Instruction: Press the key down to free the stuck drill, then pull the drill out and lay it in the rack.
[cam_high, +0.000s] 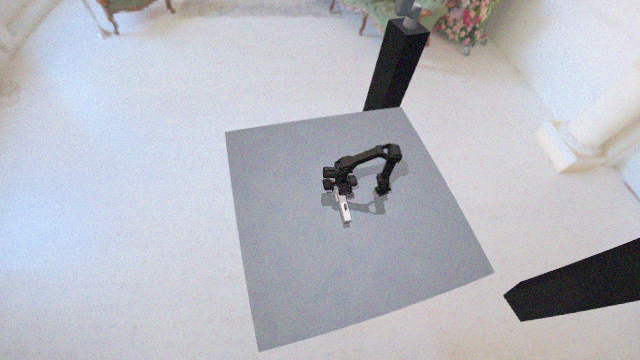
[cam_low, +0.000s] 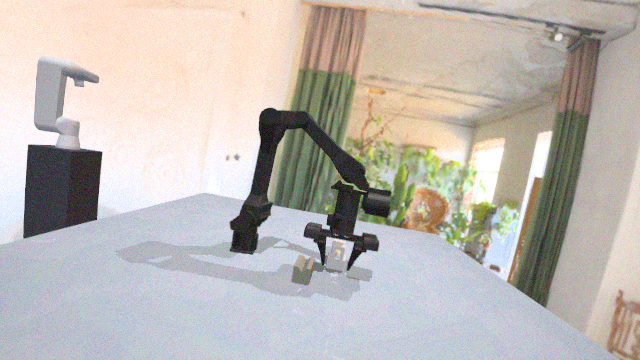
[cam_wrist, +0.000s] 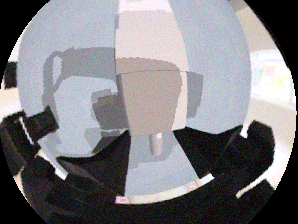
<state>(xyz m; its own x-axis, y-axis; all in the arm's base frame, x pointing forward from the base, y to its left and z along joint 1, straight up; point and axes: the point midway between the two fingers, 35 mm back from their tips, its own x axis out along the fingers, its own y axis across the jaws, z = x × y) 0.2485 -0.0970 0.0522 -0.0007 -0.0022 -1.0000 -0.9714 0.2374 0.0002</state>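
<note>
The drill lies 5 cm to the left of my gripper tip, 3 cm above it and 1 cm ahead of it. Round my gripper tip: rack (9 cm behind, 3 cm to the right); then dark key (13 cm to the left, 3 cm ahead, 3 cm above).
</note>
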